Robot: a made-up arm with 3 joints.
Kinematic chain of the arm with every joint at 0, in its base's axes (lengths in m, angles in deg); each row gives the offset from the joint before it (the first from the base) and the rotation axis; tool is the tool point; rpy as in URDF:
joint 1: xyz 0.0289 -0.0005 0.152 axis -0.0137 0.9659 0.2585
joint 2: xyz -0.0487 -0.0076 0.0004 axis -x
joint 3: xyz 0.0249 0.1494 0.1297 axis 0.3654 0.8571 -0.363
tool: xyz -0.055 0.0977 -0.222 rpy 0 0 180
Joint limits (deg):
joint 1: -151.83..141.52
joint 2: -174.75..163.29
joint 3: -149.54..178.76
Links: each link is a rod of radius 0.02 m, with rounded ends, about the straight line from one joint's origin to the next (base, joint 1, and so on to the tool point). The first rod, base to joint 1, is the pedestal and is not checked.
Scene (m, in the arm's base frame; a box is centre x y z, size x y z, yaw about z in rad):
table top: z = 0
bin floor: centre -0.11 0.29 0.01 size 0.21 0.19 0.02 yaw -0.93
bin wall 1: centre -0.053 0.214 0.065 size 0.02 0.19 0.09 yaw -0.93
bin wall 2: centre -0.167 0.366 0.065 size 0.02 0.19 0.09 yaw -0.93
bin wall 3: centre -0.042 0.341 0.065 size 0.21 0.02 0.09 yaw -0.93
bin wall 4: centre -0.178 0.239 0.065 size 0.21 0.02 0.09 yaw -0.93
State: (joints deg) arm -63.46 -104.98 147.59
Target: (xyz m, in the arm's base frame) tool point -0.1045 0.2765 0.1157
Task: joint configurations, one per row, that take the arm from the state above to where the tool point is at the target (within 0.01 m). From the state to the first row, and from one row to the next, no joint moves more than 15 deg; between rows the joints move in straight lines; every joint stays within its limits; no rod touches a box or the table.
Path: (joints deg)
1: -56.06 -93.49 133.54
2: -48.65 -81.99 119.48
3: -41.25 -70.50 105.43
4: -33.85 -59.00 91.37
5: -26.45 -47.51 77.32
6: -19.04 -36.02 63.26
7: -11.64 -24.52 49.21
8: -4.24 -13.03 35.15
9: 3.17 -1.53 21.10

